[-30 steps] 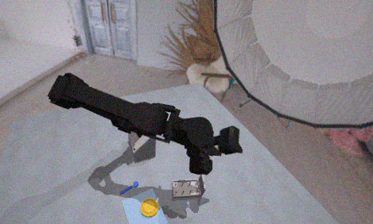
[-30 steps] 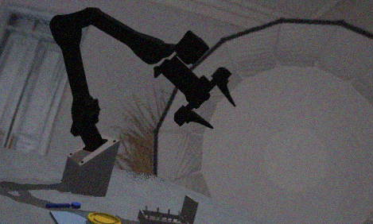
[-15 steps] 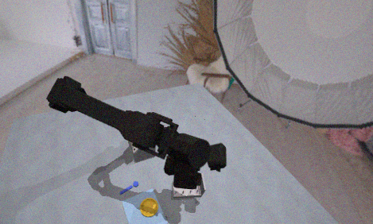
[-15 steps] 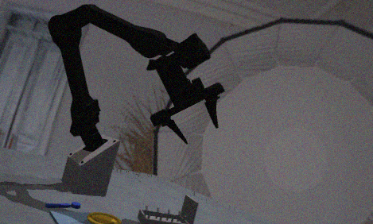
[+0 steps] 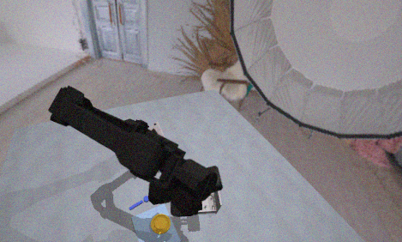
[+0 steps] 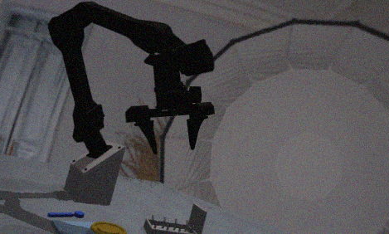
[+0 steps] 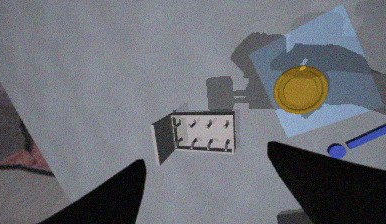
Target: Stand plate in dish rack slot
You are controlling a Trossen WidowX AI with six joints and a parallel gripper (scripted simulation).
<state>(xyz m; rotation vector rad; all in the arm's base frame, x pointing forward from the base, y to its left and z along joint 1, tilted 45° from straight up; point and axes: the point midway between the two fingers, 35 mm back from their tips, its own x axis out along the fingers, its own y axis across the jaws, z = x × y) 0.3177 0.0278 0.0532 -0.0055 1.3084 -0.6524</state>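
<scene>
Now: the yellow plate 30 mm behind my gripper tip, 90 mm to the right of it and 180 mm below it. The rest, counted from my gripper tip: grey dish rack: 20 mm behind, 80 mm to the left, 170 mm below; then blue spoon: 140 mm behind, 120 mm to the right, 190 mm below; then light blue mat: 30 mm behind, 120 mm to the right, 200 mm below.
</scene>
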